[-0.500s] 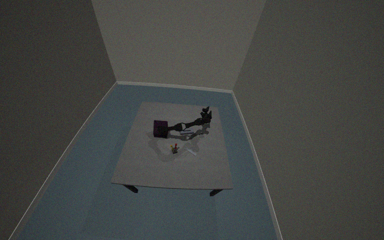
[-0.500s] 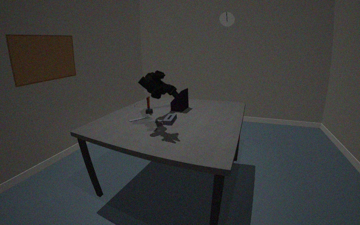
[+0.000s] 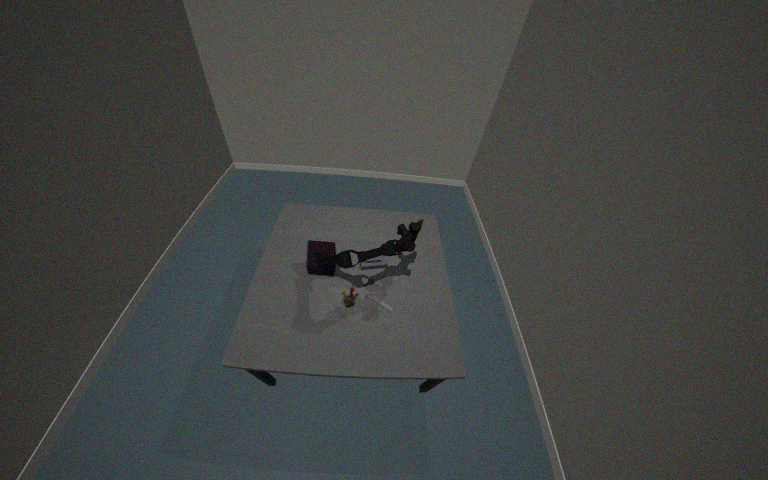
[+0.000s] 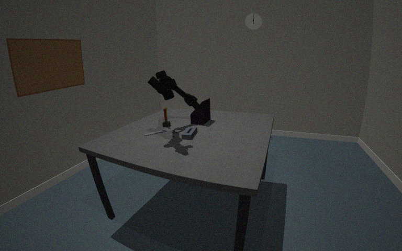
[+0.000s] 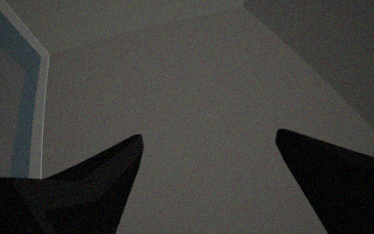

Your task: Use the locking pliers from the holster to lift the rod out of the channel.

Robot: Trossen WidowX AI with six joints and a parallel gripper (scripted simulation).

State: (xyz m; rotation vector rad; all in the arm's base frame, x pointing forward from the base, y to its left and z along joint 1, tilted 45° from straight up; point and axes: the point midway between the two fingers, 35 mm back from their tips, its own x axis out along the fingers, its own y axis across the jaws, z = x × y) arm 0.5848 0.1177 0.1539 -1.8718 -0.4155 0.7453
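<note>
My gripper tip is now 450 mm past the yellow handle, 260 mm to the left of it and 320 mm above it. From my gripper tip the other things lie so: holster block (420 mm behind, 250 mm to the right, 410 mm below); channel block (240 mm behind, 30 mm to the left, 400 mm below).
</note>
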